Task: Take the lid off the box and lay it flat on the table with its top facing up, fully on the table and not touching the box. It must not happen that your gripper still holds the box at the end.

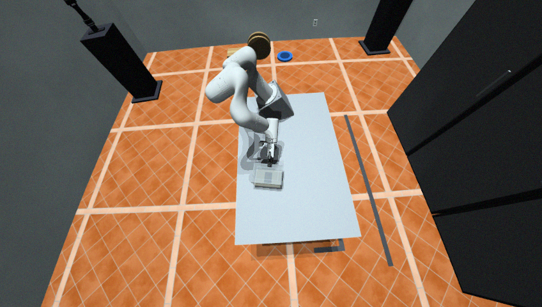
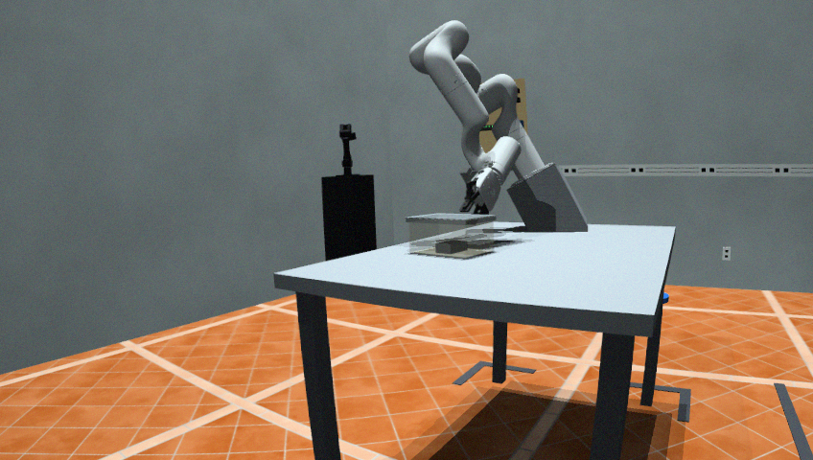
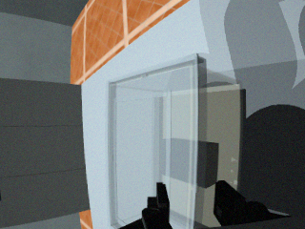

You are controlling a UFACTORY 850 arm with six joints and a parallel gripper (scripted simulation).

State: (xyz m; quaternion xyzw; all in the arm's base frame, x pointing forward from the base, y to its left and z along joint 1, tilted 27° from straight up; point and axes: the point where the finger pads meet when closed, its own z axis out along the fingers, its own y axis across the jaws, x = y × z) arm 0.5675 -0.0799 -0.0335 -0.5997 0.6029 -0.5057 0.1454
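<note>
Right now my hand is 70 mm short of the lid, 30 mm to the left of it and 10 mm above it. Also, from my hand: clear box 70 mm ahead, 30 mm to the right, 60 mm below.
</note>
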